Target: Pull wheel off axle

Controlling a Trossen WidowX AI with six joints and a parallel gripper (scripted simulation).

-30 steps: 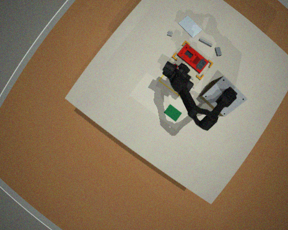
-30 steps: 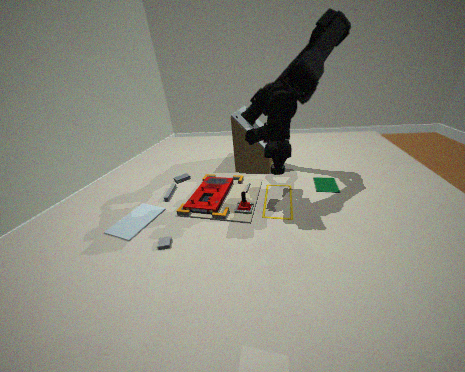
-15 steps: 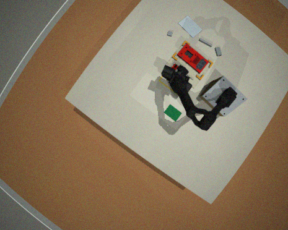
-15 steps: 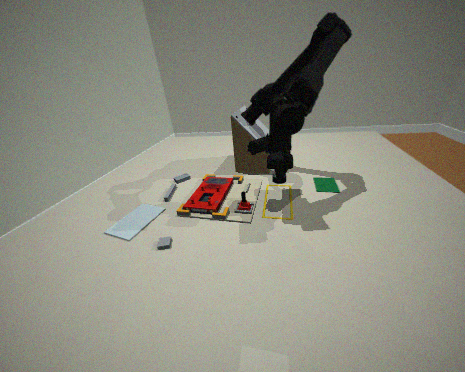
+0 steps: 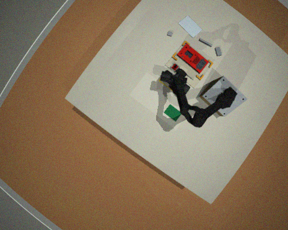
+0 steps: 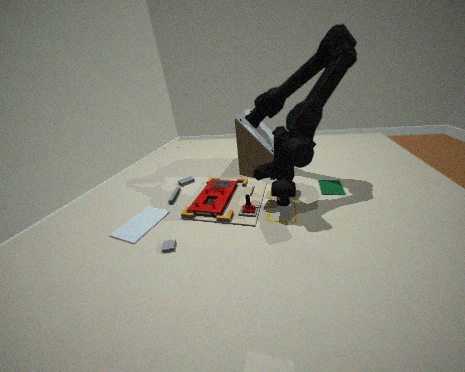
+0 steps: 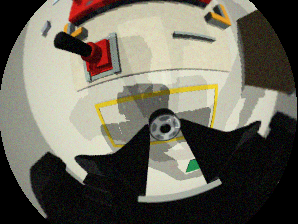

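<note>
Now: gripper tip right at the dark grey wheel. From my gripper tip the other things lie so: green tile: 150 mm to the left, 120 mm behind, 10 mm below; pale blue sheet: 400 mm to the right, 180 mm ahead, 10 mm below.
</note>
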